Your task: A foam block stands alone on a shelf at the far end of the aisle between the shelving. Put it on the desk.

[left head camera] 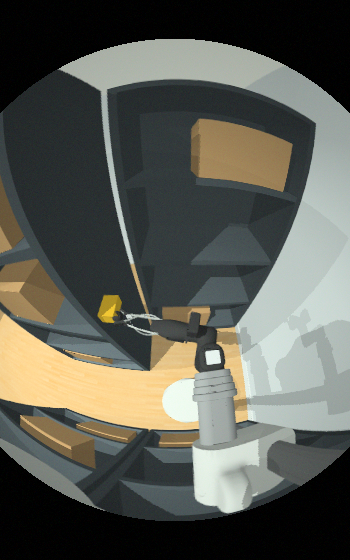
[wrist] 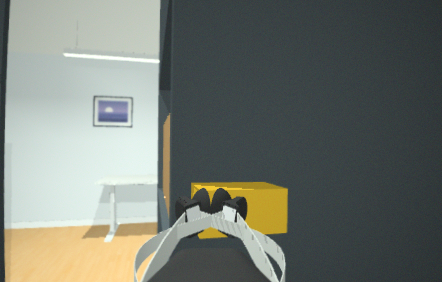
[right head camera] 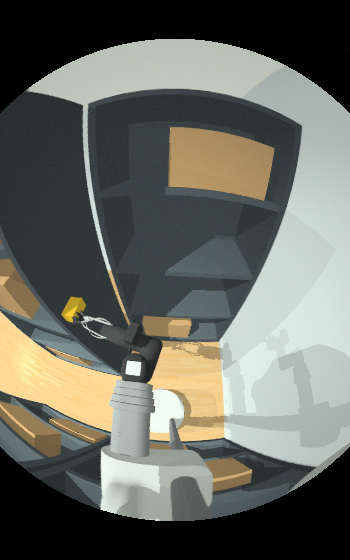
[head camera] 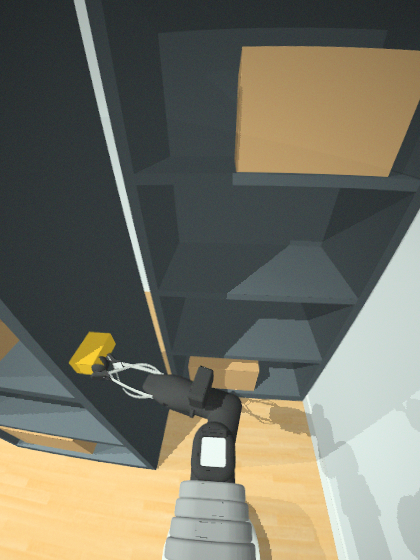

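Where they show: gripper, fingertip midpoint: (left head camera: 113,315) (wrist: 212,203) (right head camera: 74,315) (head camera: 95,363); robot's base, origin of the base link: (left head camera: 185,399) (right head camera: 159,409).
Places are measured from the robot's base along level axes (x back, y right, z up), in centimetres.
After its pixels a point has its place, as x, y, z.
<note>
The yellow foam block (head camera: 95,344) @(-37.5, -29.7, 110.9) (left head camera: 110,306) @(-36.0, -29.2, 111.0) (right head camera: 74,307) @(-36.1, -28.4, 111.0) (wrist: 265,212) @(-38.7, -27.5, 108.6) is held in the air at my fingertips, beside a dark shelving side panel. My gripper (head camera: 104,366) @(-33.3, -28.0, 109.7) (left head camera: 119,317) @(-33.3, -28.0, 109.7) (right head camera: 78,318) @(-33.3, -28.0, 109.7) (wrist: 212,203) @(-33.3, -28.0, 109.7) is shut on one end of it; in the wrist view the rest of the block extends to the right behind the fingers. The contact between pads and block is partly hidden. The white desk (wrist: 132,180) @(-12.8, -351.3, 69.3) shows in the wrist view at the left, far off across the wooden floor, partly cut off by the shelving edge.
The dark side panel (head camera: 50,200) @(-48.2, -33.3, 142.4) (wrist: 310,100) @(-47.8, -33.3, 121.2) stands close behind the block. A dark shelving unit (head camera: 325,182) @(-73.9, 30.2, 140.2) ahead holds a large carton (head camera: 325,110) @(-76.0, 26.3, 157.1) and a low carton (head camera: 242,380) @(-76.3, 16.7, 19.1). A pale wall (head camera: 370,400) @(-45.2, 61.9, 66.8) is at the right. Further shelving with cartons stands at the lower left (left head camera: 60,440) @(31.9, -70.1, 76.6).
</note>
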